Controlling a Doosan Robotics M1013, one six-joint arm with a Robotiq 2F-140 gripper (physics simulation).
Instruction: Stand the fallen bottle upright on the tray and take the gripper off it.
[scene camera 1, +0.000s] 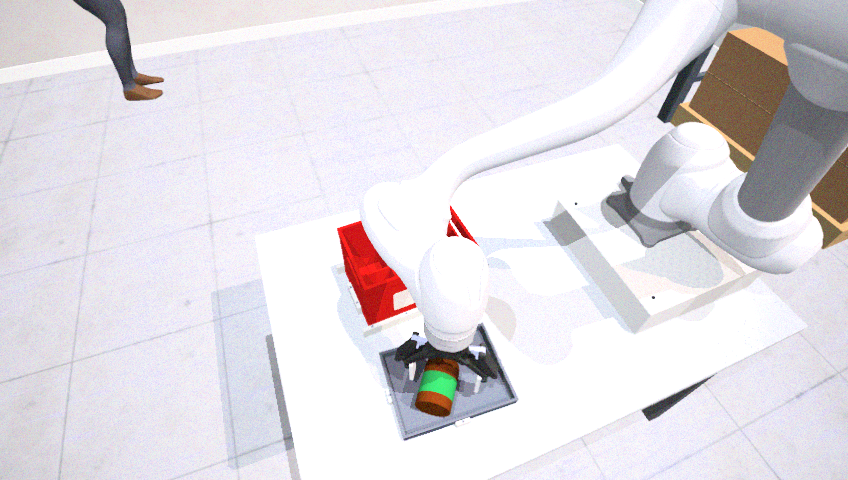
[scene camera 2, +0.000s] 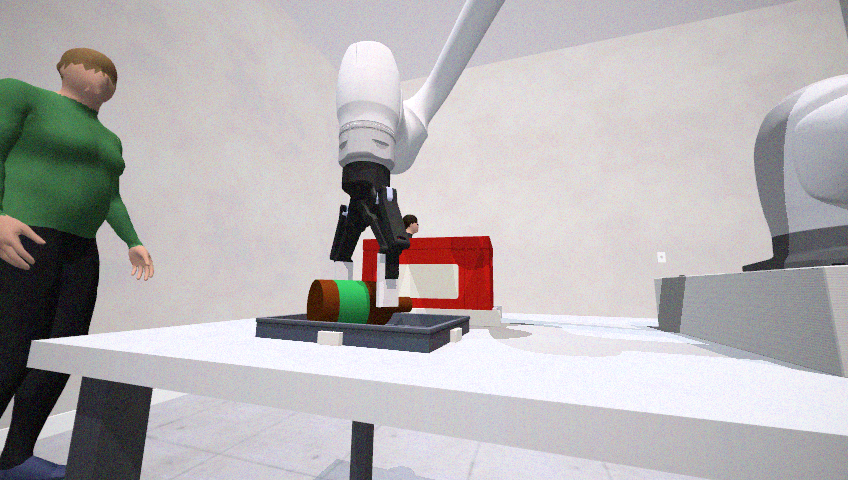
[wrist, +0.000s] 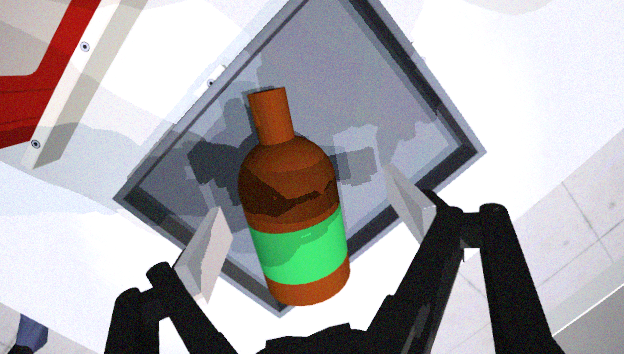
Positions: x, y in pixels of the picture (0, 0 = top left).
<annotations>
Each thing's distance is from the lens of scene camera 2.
my gripper (scene camera 2: 362, 305): 0.48 m
pale strip (scene camera 2: 488, 318): 0.62 m
</annotations>
